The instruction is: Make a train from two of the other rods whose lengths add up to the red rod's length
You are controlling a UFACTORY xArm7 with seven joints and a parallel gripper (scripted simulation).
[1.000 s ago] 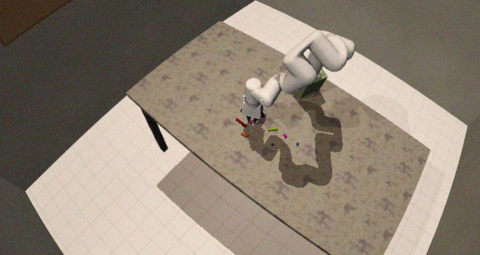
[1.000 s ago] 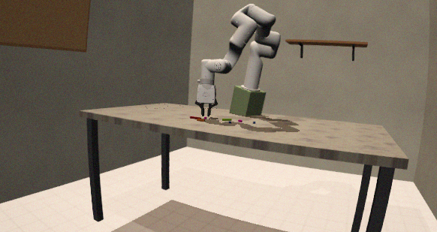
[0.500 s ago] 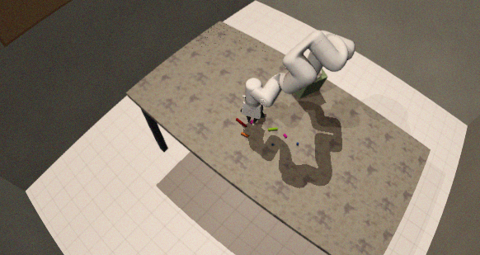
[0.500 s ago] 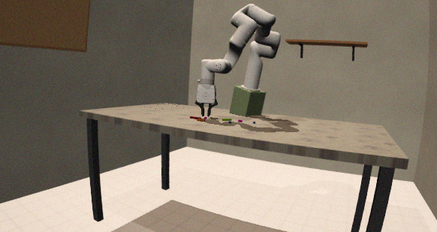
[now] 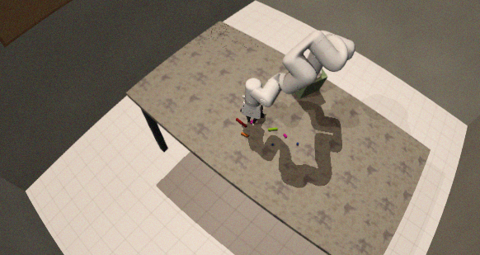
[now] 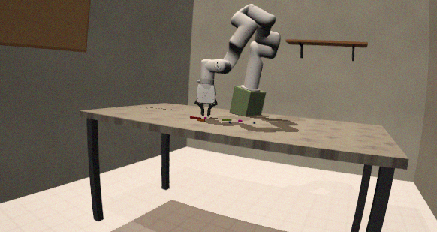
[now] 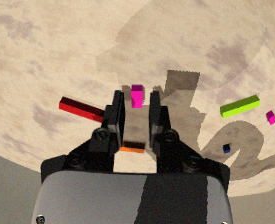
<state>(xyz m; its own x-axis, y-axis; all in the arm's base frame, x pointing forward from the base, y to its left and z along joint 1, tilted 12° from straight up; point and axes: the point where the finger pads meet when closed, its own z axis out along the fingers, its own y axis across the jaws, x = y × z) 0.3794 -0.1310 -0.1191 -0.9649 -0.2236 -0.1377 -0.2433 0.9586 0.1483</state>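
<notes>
The red rod lies 4 cm to the right of my hand, 3 cm below it and 3 cm ahead of it. Round my hand: orange rod 9 cm ahead, 3 cm below, 1 cm to the left; lime rod 12 cm to the left, 3 cm below, 2 cm behind.
</notes>
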